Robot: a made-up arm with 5 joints.
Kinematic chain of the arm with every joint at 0, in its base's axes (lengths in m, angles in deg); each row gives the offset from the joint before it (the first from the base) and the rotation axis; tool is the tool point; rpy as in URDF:
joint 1: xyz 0 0 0.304 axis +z
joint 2: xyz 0 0 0 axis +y
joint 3: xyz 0.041 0 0.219 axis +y
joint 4: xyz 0.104 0 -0.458 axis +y
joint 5: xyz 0.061 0 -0.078 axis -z
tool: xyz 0 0 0 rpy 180 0 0
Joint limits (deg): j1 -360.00..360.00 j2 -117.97..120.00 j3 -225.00..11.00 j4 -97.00..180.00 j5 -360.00..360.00
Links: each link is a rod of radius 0.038 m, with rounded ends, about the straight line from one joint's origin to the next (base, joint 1, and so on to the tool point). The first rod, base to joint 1, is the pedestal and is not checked.
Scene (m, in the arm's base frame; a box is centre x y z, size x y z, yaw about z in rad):
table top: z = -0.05
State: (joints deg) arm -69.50 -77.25 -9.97 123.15 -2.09
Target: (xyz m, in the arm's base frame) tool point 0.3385 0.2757 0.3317
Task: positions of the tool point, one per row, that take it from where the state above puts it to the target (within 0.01 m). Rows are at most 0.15 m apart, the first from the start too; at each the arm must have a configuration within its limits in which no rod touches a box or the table.
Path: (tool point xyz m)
1: 0.1567 -0.2316 0.3763
2: 0.2213 -0.2016 0.3762
3: 0.2808 -0.1541 0.3743
4: 0.3305 -0.0896 0.3704
5: 0.3652 -0.0101 0.3643
6: 0.3804 0.0809 0.3559
7: 0.3723 0.1782 0.3451
8: 0.3385 0.2757 0.3317

